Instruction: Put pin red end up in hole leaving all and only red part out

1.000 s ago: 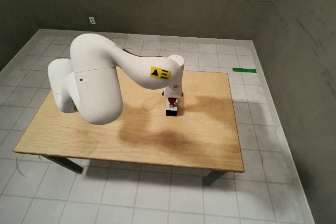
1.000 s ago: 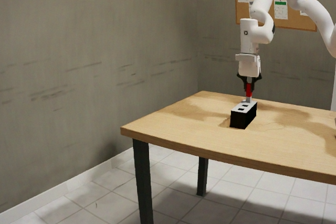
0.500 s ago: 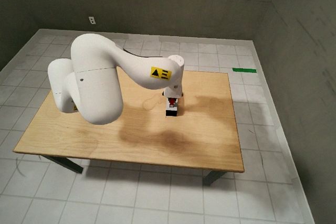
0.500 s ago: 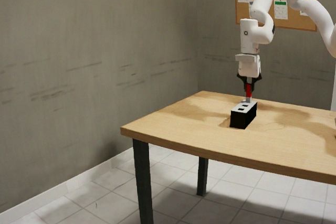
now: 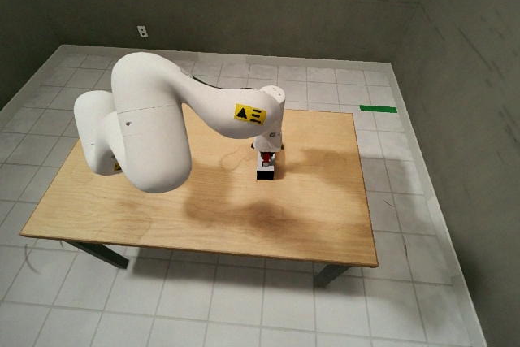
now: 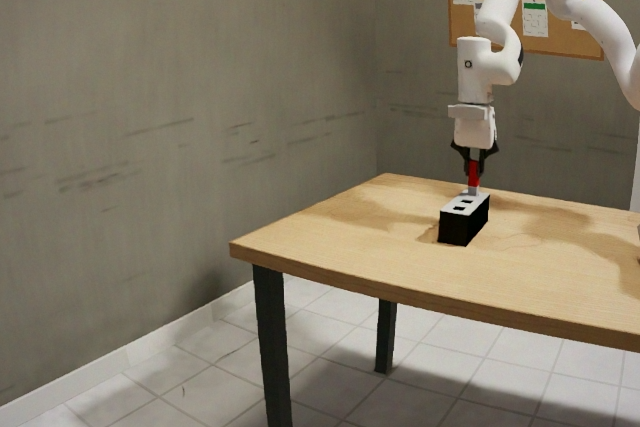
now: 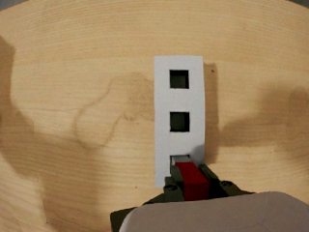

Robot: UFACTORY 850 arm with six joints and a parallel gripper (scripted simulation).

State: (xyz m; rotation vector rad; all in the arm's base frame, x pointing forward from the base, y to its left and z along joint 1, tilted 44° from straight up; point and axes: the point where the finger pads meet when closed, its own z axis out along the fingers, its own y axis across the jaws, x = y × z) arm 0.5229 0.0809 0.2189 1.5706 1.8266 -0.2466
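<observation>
Now: the pin 10 mm below my hand. The rest, counted from my hand: black block 100 mm below, 60 mm to the left.
</observation>
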